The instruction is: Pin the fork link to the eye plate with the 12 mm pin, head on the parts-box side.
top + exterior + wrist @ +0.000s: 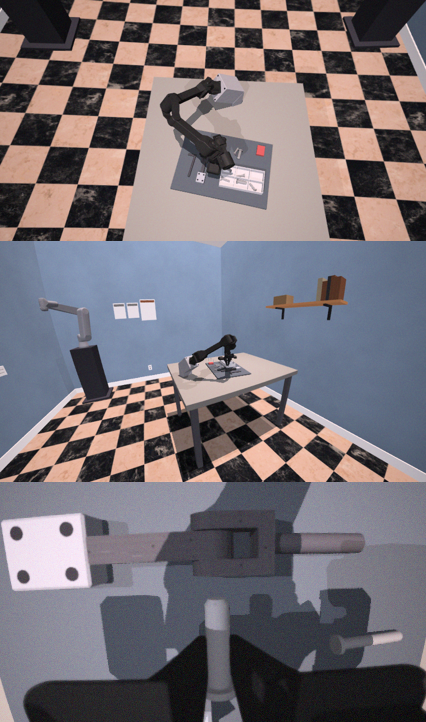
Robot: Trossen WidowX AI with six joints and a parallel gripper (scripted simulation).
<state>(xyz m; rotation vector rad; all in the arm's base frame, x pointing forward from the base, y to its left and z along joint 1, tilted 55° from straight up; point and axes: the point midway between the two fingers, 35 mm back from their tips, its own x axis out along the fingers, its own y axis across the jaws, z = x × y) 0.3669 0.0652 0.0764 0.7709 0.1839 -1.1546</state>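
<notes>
My hand is 50 mm to the left of the eye plate and 60 mm above it. From my hand the other things lie so: dark fork link 40 mm behind, 50 mm to the right, 60 mm below; then pin 20 mm behind, 60 mm to the left, 70 mm below; then dark mat 10 mm ahead, 50 mm to the left, 80 mm below.
</notes>
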